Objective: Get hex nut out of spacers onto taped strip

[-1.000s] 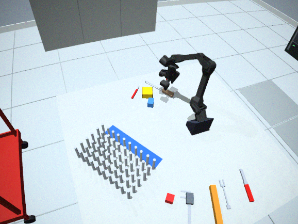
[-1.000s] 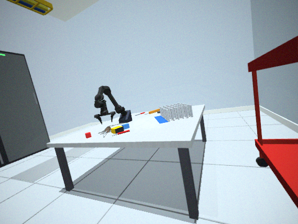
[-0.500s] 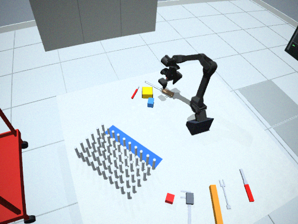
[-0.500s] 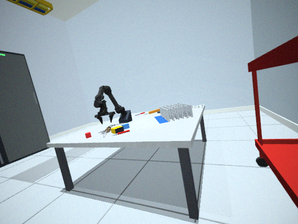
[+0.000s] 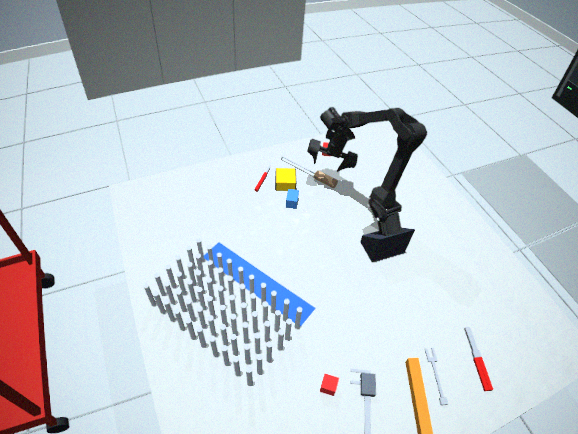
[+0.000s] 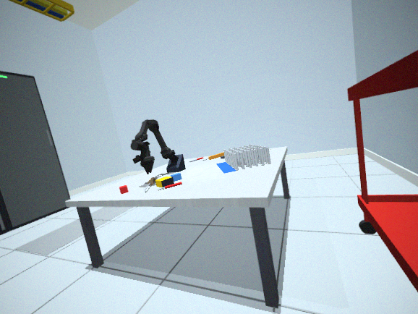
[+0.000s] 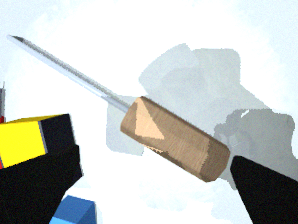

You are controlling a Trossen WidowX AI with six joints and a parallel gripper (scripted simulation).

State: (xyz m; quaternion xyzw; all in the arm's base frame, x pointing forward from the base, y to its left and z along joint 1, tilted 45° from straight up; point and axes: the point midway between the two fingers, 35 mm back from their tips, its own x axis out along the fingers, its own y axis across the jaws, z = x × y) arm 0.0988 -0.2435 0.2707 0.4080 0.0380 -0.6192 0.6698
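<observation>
The metal rod is 6 cm ahead of my gripper tip, 7 cm to the right of it and 6 cm below it. Round my gripper tip: fork tool 8 cm behind, 83 cm to the left, 7 cm below; blue taped strip 35 cm ahead, 39 cm to the left, 7 cm below; blue block 15 cm ahead, 8 cm to the left, 5 cm below.
</observation>
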